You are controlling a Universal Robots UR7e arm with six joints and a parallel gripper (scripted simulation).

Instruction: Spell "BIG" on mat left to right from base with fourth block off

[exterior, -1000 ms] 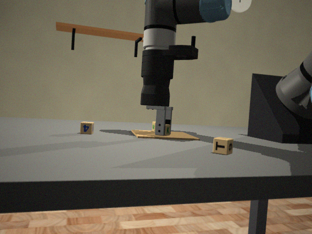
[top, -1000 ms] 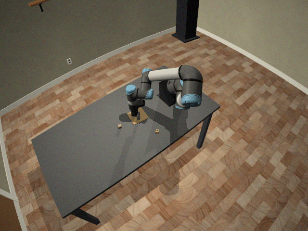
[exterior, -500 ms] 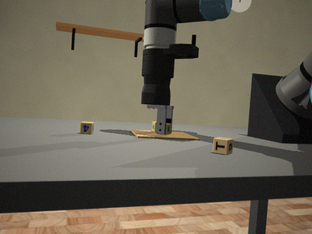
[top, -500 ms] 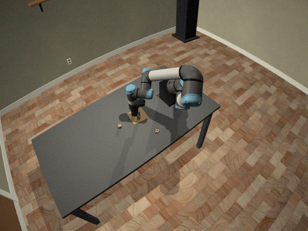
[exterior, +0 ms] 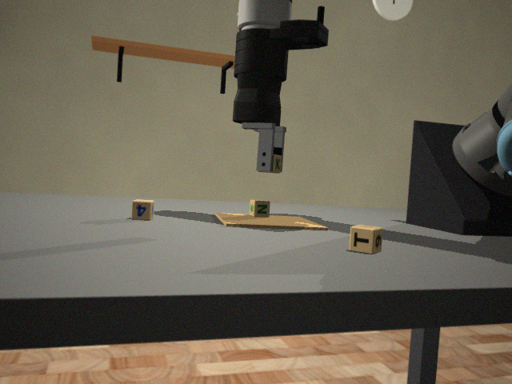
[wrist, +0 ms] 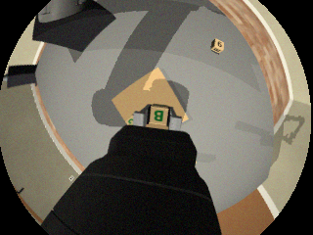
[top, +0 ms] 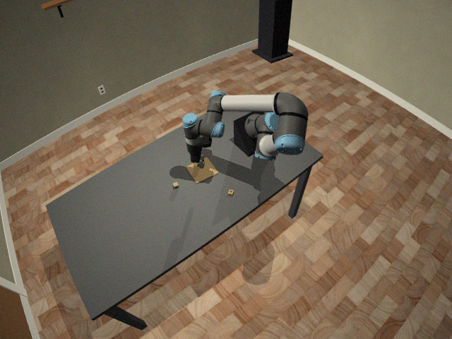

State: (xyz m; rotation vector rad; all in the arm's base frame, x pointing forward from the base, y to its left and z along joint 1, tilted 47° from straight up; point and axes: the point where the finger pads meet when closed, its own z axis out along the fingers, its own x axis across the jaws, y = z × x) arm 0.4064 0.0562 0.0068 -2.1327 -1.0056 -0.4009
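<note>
My hand is 1 cm past the tan mat, 3 cm to the left of it and 9 cm above it. Also, from my hand: T block 5 cm behind, 21 cm to the left, 8 cm below.
</note>
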